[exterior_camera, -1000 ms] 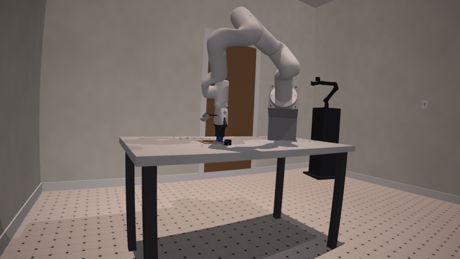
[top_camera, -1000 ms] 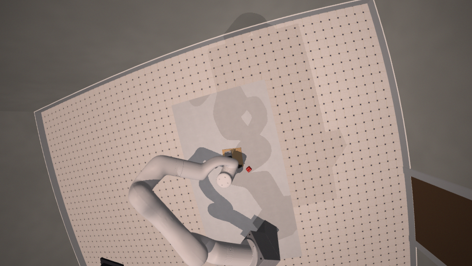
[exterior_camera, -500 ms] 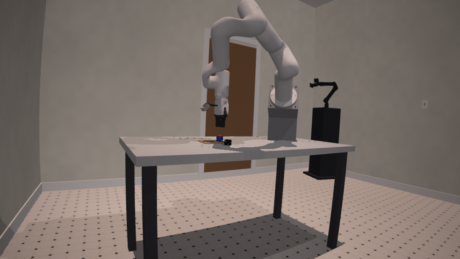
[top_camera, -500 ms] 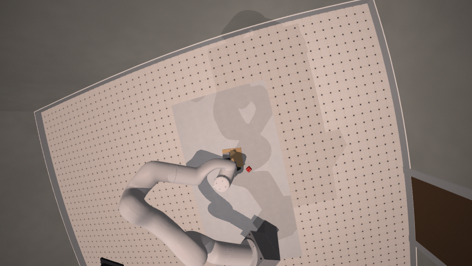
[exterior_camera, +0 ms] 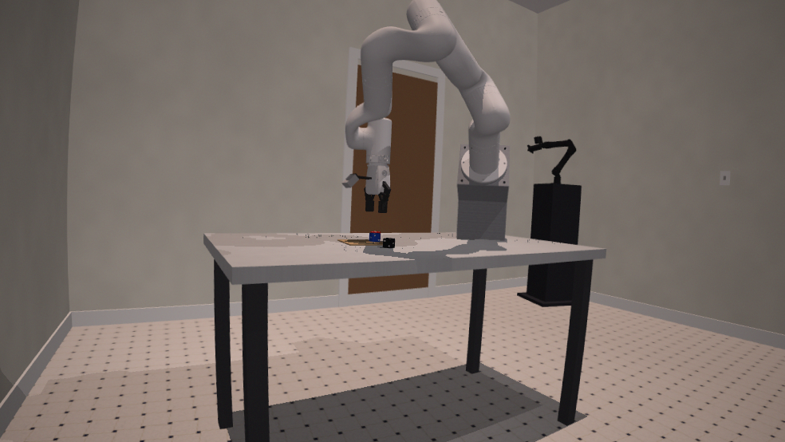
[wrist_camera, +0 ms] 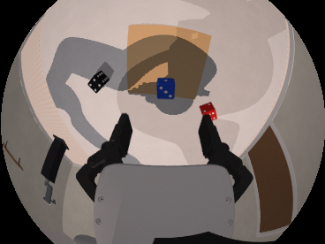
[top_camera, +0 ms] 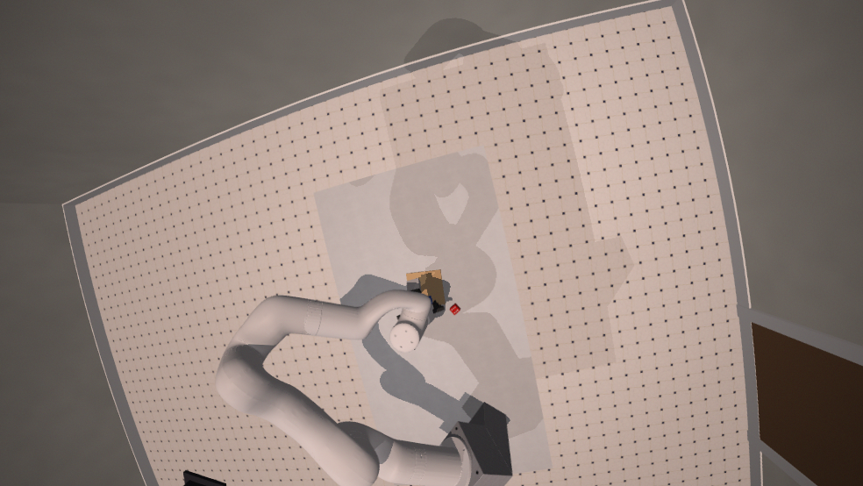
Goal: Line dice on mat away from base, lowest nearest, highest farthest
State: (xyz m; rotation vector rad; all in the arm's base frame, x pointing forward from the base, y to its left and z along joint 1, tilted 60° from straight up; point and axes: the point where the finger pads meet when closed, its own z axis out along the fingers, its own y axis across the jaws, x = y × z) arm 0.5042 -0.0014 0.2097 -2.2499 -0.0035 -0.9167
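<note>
My hand is 2 cm past the black die, 13 cm to the right of it and 10 cm above it. From my hand the other things lie so: blue die (10 cm below); then tan mat (4 cm ahead, 1 cm to the left, 11 cm below); then red die (2 cm behind, 11 cm to the right, 10 cm below).
</note>
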